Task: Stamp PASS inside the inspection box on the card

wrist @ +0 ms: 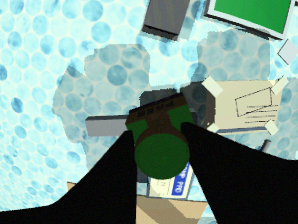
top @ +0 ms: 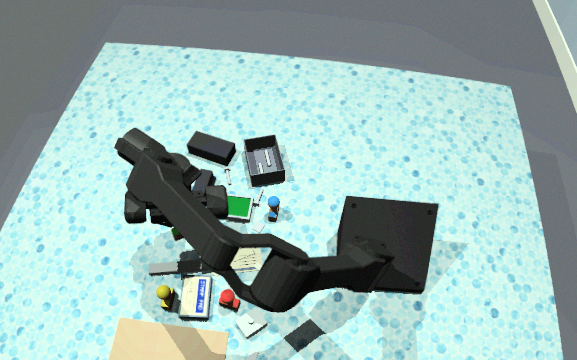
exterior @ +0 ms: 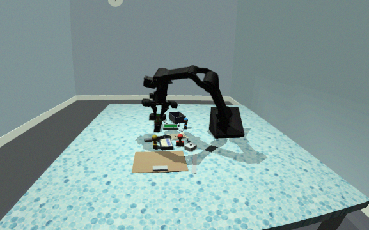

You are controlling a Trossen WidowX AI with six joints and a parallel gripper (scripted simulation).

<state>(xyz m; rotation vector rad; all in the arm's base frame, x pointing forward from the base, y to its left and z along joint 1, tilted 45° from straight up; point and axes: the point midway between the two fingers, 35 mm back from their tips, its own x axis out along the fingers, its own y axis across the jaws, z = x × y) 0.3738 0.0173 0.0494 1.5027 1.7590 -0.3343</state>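
The grey bar is 5 cm to the left of my gripper tip and 10 cm below it. The rest, counted from my gripper tip: green-knobbed stamp: 2 cm below; then blue-white tin: 5 cm behind, 10 cm to the left, 9 cm below; then yellow stamp: 12 cm to the left, 9 cm below.
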